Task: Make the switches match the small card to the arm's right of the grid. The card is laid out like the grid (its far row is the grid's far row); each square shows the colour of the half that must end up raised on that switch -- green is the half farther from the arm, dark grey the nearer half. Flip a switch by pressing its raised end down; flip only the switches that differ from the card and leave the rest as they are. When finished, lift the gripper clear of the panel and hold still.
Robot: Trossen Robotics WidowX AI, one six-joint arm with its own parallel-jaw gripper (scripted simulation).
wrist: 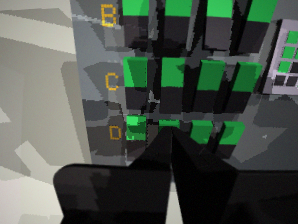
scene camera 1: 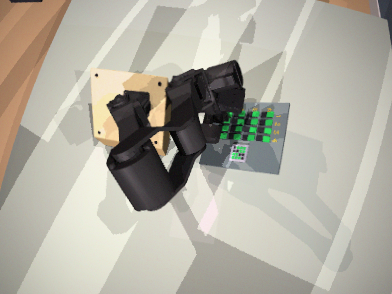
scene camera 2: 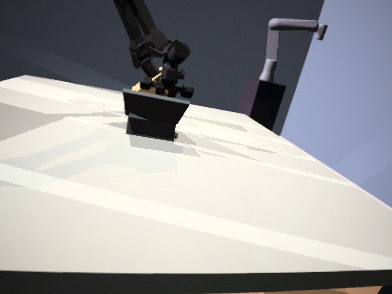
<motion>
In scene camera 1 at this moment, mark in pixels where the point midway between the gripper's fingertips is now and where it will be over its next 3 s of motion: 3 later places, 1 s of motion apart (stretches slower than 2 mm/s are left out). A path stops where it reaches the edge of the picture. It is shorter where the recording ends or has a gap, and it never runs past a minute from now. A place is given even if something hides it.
My gripper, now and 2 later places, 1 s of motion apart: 226, 120; 226, 120; 232, 113
</motion>
